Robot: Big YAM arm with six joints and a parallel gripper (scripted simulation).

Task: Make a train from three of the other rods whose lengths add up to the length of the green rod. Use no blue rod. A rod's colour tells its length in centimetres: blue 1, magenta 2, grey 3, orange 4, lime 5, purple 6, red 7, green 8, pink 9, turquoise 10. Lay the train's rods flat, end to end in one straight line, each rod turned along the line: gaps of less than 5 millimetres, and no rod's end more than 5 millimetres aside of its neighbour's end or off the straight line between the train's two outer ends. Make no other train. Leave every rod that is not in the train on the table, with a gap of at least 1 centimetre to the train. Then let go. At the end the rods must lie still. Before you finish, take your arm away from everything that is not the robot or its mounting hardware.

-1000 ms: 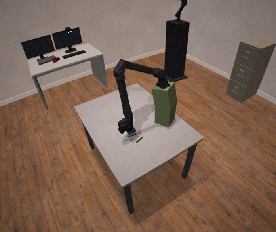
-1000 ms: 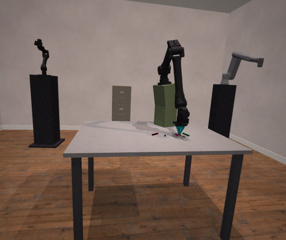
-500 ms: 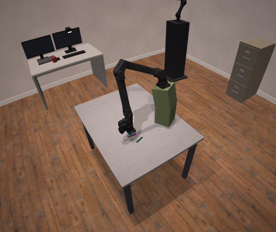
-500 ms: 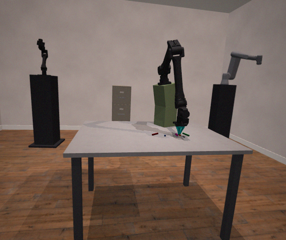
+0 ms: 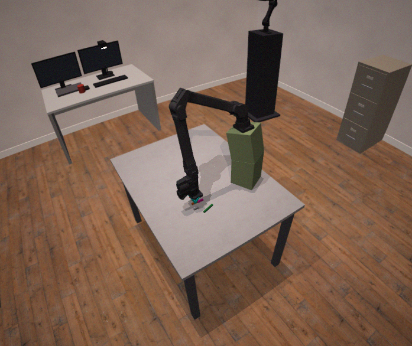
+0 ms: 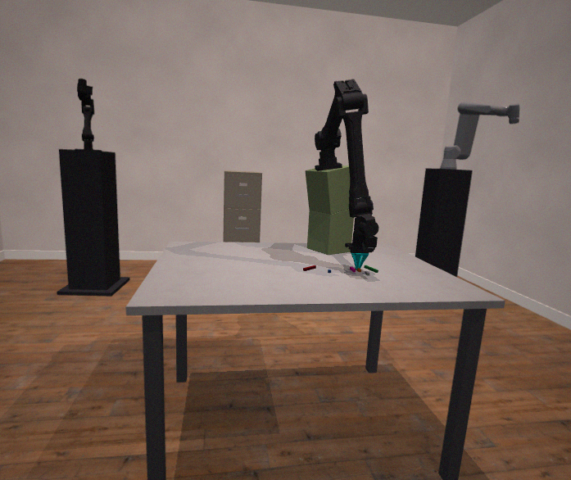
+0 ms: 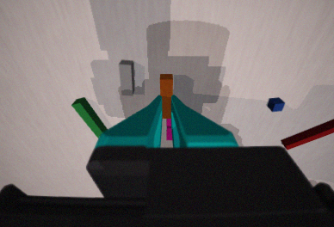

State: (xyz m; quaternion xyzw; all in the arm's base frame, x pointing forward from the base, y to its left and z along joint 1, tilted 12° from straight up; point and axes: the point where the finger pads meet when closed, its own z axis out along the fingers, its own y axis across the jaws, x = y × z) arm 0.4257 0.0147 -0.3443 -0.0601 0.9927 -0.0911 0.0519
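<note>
Now: hand 4 cm to the right of the grey rod, 2 cm above it and 1 cm short of it. Round my hand: orange rod (1 cm below); then green rod (7 cm to the left, 6 cm behind, 2 cm below); then small blue rod (11 cm to the right, 2 cm below).
</note>
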